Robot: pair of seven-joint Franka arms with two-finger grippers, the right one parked.
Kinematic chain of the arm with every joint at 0, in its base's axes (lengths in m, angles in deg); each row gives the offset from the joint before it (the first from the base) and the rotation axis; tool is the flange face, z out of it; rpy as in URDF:
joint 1: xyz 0 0 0.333 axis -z
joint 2: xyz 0 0 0 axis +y
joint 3: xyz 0 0 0.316 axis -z
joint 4: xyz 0.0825 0 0 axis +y
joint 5: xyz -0.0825 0 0.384 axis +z
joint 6: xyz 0 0 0 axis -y
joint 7: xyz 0.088 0 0 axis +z
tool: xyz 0 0 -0.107 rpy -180 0 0
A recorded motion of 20 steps. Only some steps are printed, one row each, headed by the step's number.
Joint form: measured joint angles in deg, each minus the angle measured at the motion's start. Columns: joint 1, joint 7, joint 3, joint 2, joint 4, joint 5, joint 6.
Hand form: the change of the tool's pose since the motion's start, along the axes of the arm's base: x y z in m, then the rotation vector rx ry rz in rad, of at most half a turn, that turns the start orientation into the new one. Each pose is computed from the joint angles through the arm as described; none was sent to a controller.
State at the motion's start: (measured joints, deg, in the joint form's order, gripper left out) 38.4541 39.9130 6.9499 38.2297 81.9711 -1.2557 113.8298
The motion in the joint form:
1: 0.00 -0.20 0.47 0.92 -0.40 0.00 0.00
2: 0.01 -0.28 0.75 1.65 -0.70 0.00 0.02
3: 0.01 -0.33 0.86 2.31 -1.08 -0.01 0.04
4: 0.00 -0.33 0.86 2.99 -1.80 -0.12 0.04
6: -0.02 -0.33 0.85 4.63 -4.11 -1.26 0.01
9: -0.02 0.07 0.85 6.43 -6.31 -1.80 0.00
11: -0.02 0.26 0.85 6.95 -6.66 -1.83 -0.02
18: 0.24 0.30 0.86 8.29 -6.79 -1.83 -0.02
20: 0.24 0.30 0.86 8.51 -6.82 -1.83 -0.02
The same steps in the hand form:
1: -0.0025 -0.0040 -0.0078 0.0006 0.0108 -0.0093
2: -0.0040 -0.0065 -0.0142 0.0020 0.0187 -0.0142
3: -0.0039 -0.0079 -0.0193 0.0031 0.0237 -0.0158
4: -0.0019 -0.0092 -0.0221 0.0005 0.0252 -0.0135
6: 0.0043 -0.0144 -0.0246 -0.0211 0.0316 0.0004
9: 0.0099 -0.0187 -0.0300 -0.0326 0.0349 0.0155
11: 0.0106 -0.0192 -0.0339 -0.0307 0.0382 0.0196
18: 0.0072 -0.0207 -0.0498 -0.0174 0.0549 0.0164
20: 0.0071 -0.0206 -0.0524 -0.0153 0.0575 0.0165

